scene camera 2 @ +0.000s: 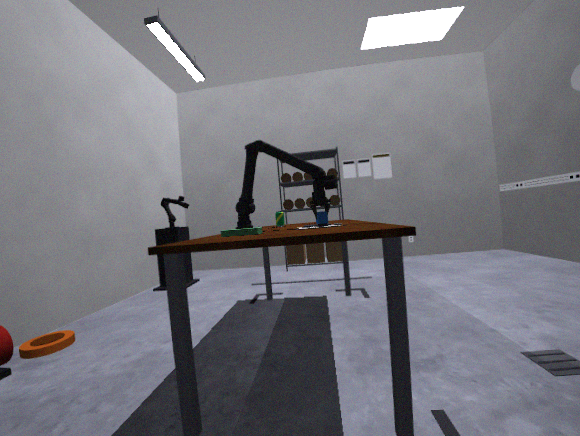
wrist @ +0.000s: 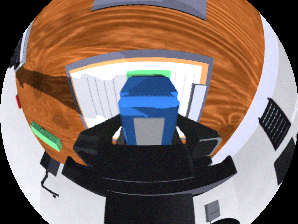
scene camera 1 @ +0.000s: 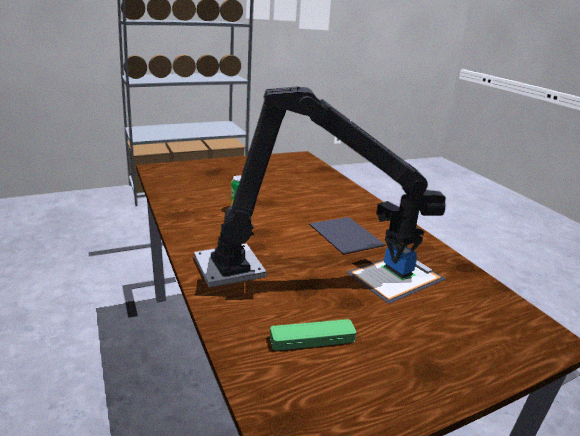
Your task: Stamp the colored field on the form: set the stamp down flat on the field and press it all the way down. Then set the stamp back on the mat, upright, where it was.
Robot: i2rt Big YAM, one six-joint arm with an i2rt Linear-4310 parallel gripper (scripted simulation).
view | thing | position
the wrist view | my gripper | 148, 113
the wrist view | stamp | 148, 107
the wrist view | form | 95, 82
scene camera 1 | my gripper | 400, 260
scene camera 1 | green case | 292, 336
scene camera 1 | mat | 346, 235
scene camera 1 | form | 387, 285
